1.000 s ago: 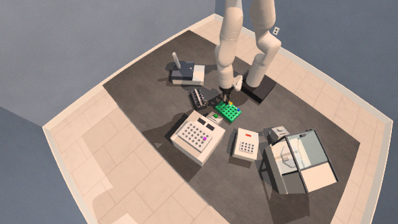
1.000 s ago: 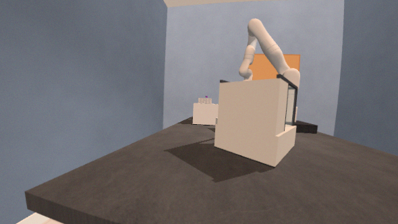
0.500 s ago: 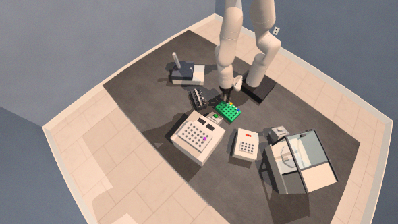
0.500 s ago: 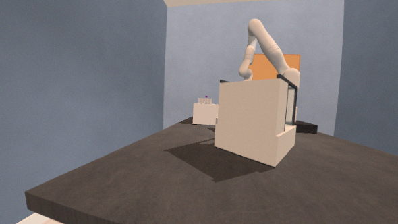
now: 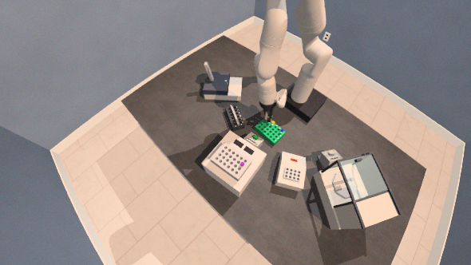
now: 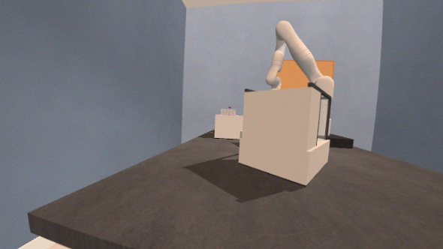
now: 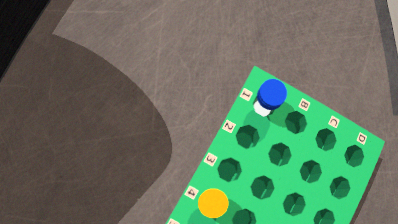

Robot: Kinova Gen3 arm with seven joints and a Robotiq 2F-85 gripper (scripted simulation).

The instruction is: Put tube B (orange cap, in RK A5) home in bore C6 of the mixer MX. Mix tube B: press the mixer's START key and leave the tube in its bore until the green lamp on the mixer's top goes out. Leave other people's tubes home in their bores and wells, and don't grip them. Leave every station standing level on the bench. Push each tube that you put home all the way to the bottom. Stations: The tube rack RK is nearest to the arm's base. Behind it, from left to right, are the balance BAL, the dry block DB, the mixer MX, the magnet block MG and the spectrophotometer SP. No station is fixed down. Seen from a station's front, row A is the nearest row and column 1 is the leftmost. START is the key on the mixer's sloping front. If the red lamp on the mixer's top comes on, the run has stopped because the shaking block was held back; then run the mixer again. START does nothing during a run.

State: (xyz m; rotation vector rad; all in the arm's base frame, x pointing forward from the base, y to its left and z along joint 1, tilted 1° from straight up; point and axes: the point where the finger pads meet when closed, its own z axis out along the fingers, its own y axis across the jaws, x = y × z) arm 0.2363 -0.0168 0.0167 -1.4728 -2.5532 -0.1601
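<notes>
Right now my hand is 50 mm above the green tube rack, 30 mm to the right of it and 20 mm short of it. From my hand the other things lie so: blue-capped tube (80 mm to the left, 40 mm below); then green start key (130 mm ahead, 30 mm to the left); then orange-capped tube (40 mm below, 10 mm to the left).
</notes>
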